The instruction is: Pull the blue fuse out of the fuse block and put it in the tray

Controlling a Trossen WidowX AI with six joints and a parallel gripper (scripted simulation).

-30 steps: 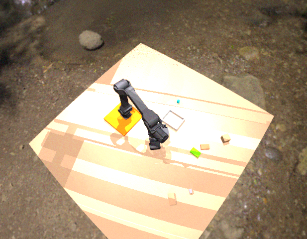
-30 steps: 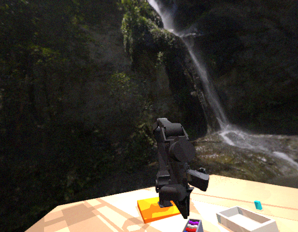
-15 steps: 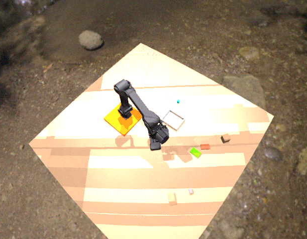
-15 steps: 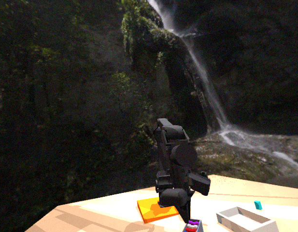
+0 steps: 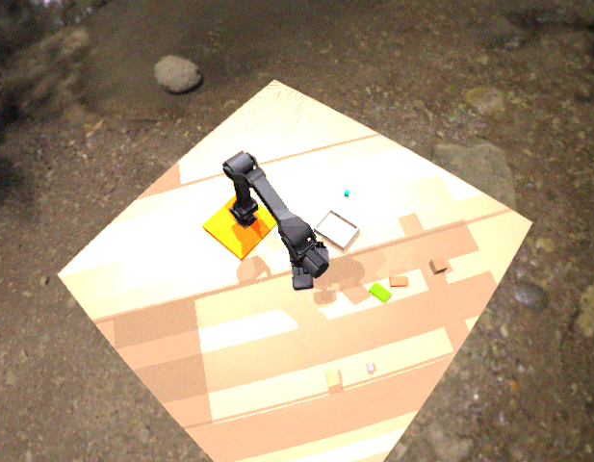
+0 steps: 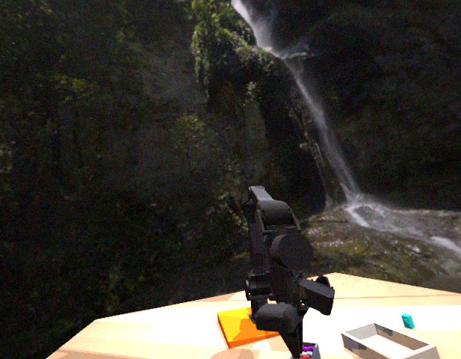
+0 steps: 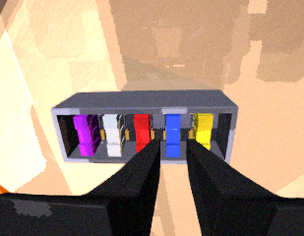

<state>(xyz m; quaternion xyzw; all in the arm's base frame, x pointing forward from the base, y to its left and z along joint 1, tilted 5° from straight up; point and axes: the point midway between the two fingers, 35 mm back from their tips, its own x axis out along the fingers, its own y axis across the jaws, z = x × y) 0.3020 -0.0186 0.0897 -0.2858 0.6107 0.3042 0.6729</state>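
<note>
Now: gripper tip 30 mm above the blue fuse. Also, from my gripper tip: red fuse (20 mm behind, 10 mm to the left, 30 mm below); white fuse (30 mm behind, 20 mm to the left, 30 mm below); yellow fuse (10 mm ahead, 10 mm to the right, 30 mm below).
</note>
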